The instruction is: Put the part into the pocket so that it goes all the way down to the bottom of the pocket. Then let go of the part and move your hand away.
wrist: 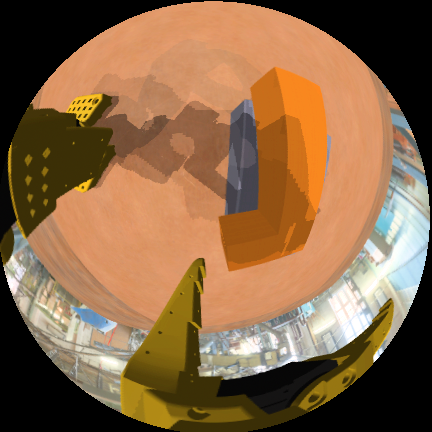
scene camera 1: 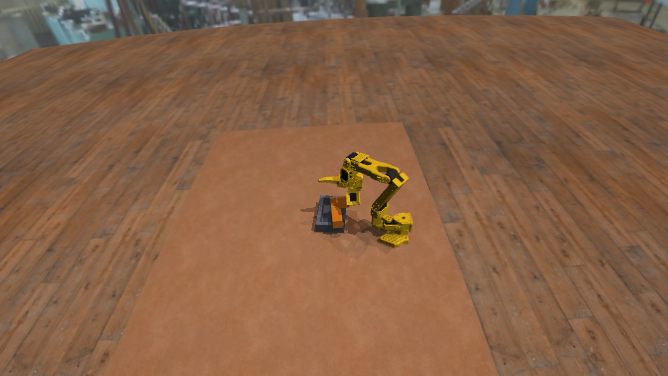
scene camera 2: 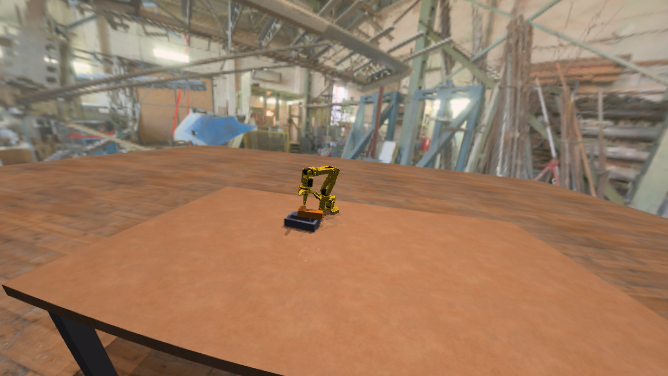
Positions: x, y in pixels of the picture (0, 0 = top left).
An orange L-shaped part [wrist: 290, 123] is 6 cm from the lens. A dark grey pocket block [wrist: 241, 195] is 9 cm from the lens.
